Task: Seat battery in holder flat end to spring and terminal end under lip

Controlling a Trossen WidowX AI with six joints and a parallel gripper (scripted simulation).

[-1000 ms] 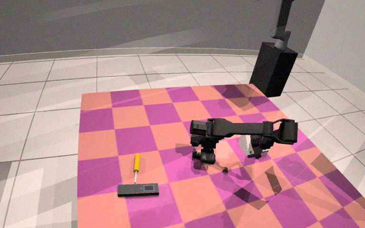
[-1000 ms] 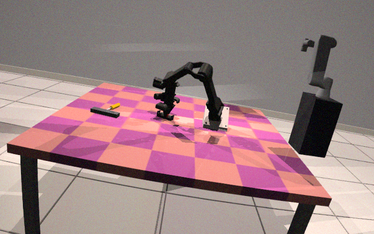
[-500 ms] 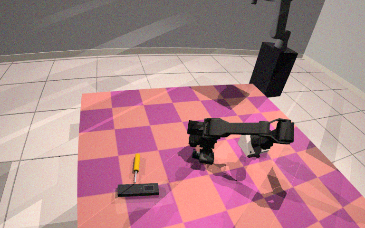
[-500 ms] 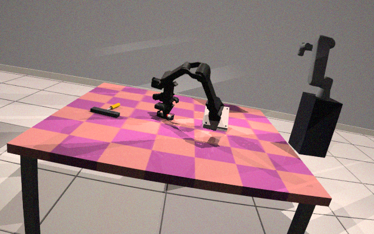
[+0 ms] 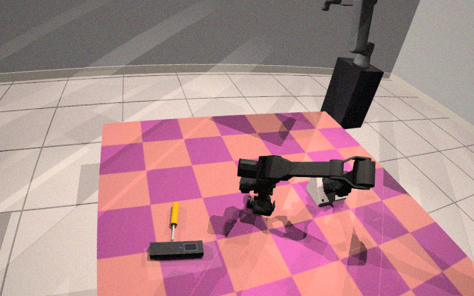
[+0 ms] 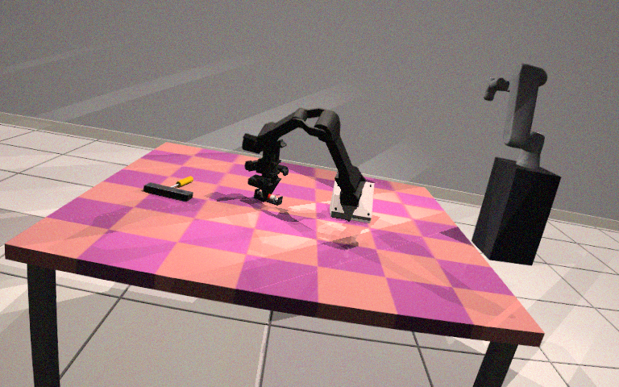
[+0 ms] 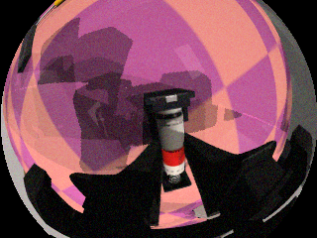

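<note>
My gripper tip is now 1 cm below the battery. From my gripper tip the other things lie so: yellow-handled screwdriver: 31 cm ahead, 1 cm to the left.
</note>
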